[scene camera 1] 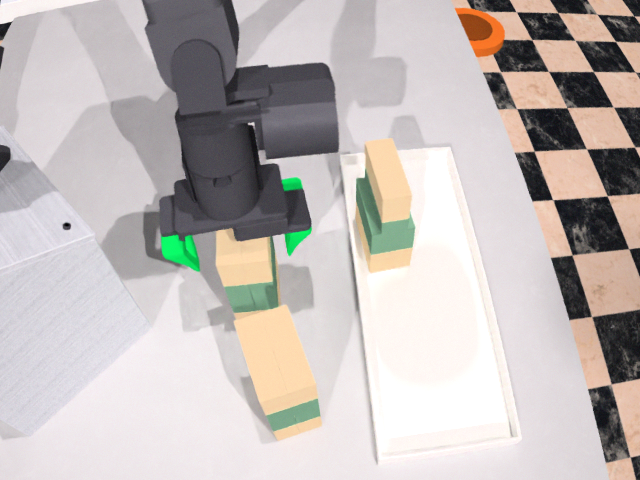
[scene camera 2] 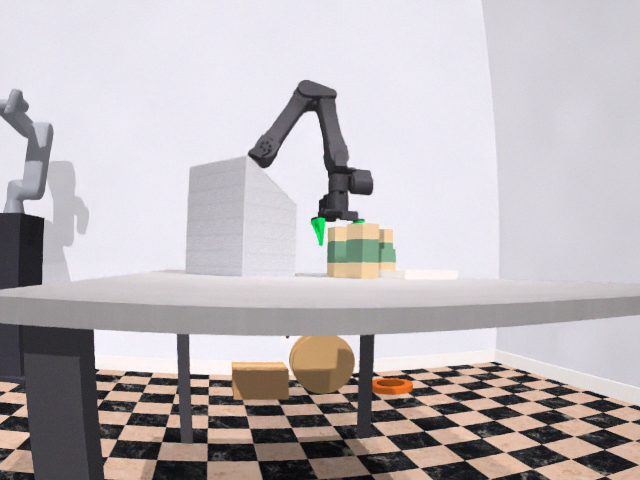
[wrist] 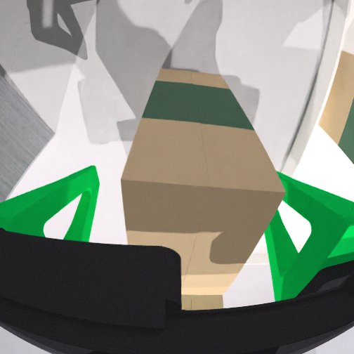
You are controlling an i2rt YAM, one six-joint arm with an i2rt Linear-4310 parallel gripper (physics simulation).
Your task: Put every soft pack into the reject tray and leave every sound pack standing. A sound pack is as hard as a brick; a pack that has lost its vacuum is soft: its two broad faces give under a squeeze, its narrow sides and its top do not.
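Frame: origin at the arm's base, x left, y ahead, z down, level; metres.
Where they show: gripper, fingertip midpoint: [scene camera 2: 337, 246]; arm's base, link origin: [scene camera 2: 242, 185].
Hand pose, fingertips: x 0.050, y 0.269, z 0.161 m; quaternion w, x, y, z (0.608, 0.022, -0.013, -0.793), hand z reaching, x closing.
Note:
Things, the pixels of their top centre, and the offset from my fingertips.
- tan pack with a green band, top centre: [scene camera 1: 241, 228] [scene camera 2: 339, 227] dx +0.001, dy +0.006, dz -0.055 m
- second banded pack, top centre: [scene camera 1: 273, 352] [scene camera 2: 362, 224] dx -0.125, dy +0.052, dz -0.055 m
- third pack, top centre: [scene camera 1: 388, 167] [scene camera 2: 383, 229] dx +0.081, dy +0.148, dz -0.058 m
- white tray, top centre: [scene camera 1: 423, 280] [scene camera 2: 402, 270] dx +0.017, dy +0.195, dz +0.063 m
My gripper [scene camera 1: 244, 260] [scene camera 2: 339, 233] [wrist: 176, 174] is open, its green fingers on either side of the upper part of a tan pack with a green band [scene camera 1: 248, 266] [scene camera 2: 337, 252] [wrist: 200, 150]. The pack stands upright. In the wrist view the right finger is closer to it than the left. A second banded pack [scene camera 1: 279, 356] [scene camera 2: 362, 250] stands nearer the front of scene camera 1's view. A third pack [scene camera 1: 395, 180] [scene camera 2: 386, 253] [wrist: 335, 105] stands in the white tray [scene camera 1: 429, 335] [scene camera 2: 434, 274] [wrist: 320, 155], its green band bulging beyond its narrow top.
A large grey block [scene camera 1: 62, 330] [scene camera 2: 217, 222] stands left of the packs on the table [scene camera 2: 310, 317]. A second, light grey arm [scene camera 2: 36, 165] is at the far left. An orange ring [scene camera 1: 493, 43] [scene camera 2: 405, 386] lies on the floor beyond the table's edge.

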